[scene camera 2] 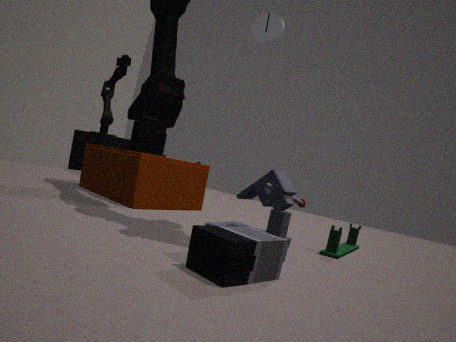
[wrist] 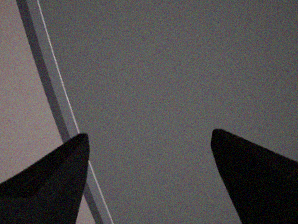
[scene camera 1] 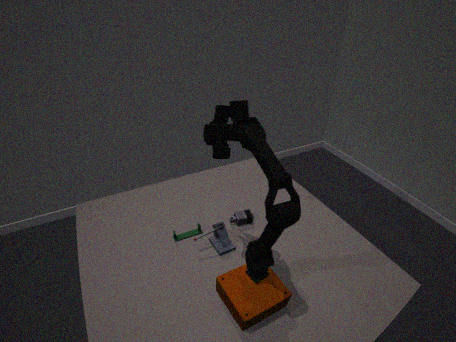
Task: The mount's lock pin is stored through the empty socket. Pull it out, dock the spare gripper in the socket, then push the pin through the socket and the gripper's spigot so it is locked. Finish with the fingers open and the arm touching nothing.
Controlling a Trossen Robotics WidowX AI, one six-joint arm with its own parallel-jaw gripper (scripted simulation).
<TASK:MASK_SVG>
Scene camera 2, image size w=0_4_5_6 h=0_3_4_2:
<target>spare gripper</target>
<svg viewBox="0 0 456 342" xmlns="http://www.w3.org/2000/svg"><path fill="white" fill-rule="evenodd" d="M193 225L186 268L200 274L203 278L212 281L220 287L235 287L279 280L282 264L286 258L288 239L282 239L252 227Z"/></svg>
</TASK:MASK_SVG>
